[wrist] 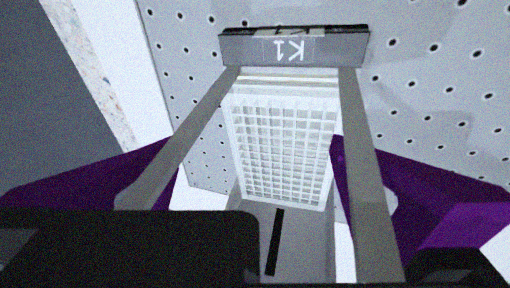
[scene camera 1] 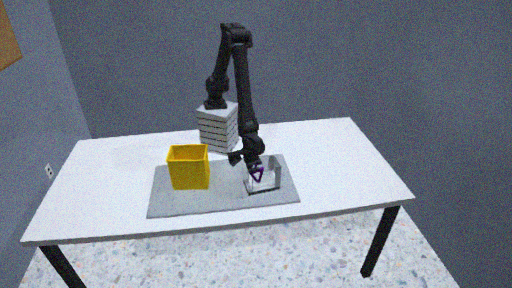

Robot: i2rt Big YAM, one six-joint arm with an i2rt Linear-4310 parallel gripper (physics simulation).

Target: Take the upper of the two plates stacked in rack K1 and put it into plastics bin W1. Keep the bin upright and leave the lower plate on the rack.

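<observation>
Rack K1 (scene camera 1: 278, 176) (wrist: 232, 49) stands at the right of the mat, with corner posts rising from its base. A clear-white gridded plate (wrist: 285, 145) lies flat in it, the upper one of the stack; the lower plate is mostly hidden, with pale edge lines near the label. My gripper (scene camera 1: 256, 174) (wrist: 255, 143) is open and empty, pointing down over the rack. Its purple fingers are spread to either side of the upper plate in the wrist view; their height relative to the plate is hard to tell. Yellow bin W1 (scene camera 1: 189, 173) stands upright at the left of the mat.
A grey perforated mat (scene camera 1: 225, 200) (wrist: 425, 30) lies under the rack and bin on the white table (scene camera 1: 340, 165). The arm's layered pedestal (scene camera 1: 214, 131) stands behind, between bin and rack. The rack posts rise close to the fingers. The table's front edge lies beyond the mat.
</observation>
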